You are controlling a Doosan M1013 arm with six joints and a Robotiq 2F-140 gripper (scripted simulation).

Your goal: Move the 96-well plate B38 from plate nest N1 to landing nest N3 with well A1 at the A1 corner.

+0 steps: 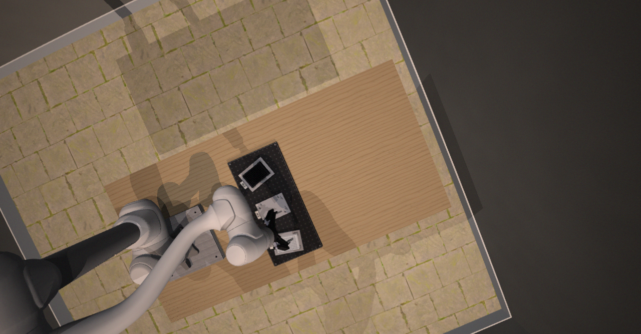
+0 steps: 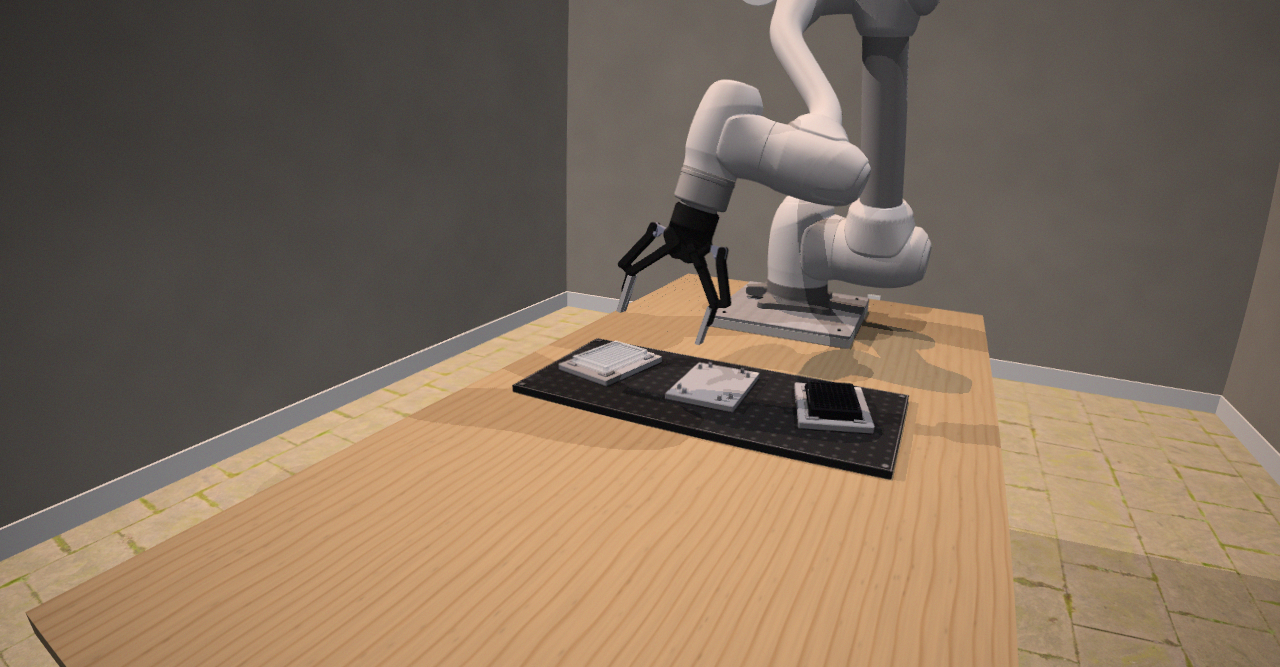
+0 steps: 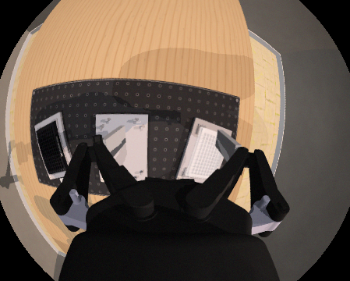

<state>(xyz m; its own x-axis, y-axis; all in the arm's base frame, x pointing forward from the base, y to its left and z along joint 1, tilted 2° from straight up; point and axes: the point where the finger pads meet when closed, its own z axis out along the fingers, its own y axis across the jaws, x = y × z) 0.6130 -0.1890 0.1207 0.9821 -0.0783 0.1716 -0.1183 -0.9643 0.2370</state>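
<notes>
My gripper is now 120 mm to the left of the white 96-well plate B38, 110 mm above it and 80 mm past it. The rest, counted from my hand: landing nest N3: 120 mm below, 90 mm to the left, 40 mm behind; then N1 label: 170 mm behind, 120 mm below, 80 mm to the right; then plate nest N1: 120 mm to the right, 120 mm below, 80 mm behind.
</notes>
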